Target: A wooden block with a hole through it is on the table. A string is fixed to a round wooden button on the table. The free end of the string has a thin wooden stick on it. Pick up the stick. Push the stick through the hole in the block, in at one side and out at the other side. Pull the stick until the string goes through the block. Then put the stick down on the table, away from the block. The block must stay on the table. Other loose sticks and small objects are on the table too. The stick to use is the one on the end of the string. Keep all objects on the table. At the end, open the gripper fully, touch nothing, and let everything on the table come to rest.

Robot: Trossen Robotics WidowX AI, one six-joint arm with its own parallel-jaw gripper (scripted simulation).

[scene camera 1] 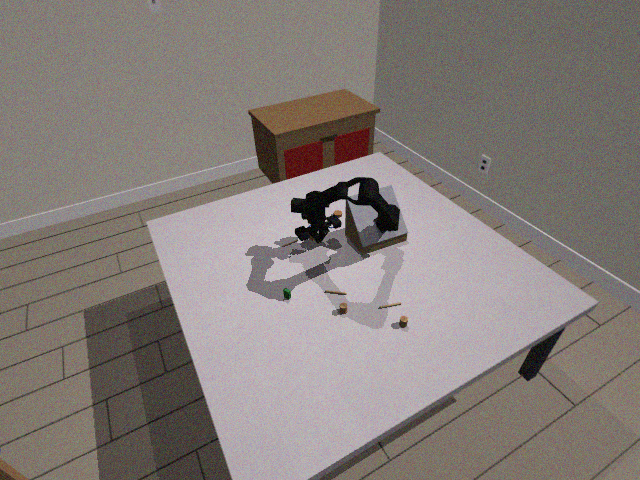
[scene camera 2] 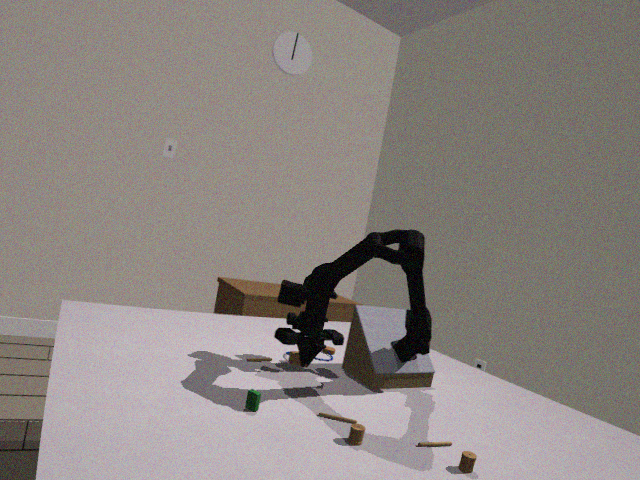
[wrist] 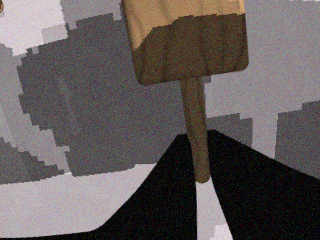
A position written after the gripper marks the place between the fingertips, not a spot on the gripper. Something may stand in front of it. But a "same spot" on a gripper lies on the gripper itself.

gripper: scene camera 1; scene camera 2 304, 366; wrist
same spot on gripper: [wrist: 253, 189] = [scene camera 1: 318, 233]
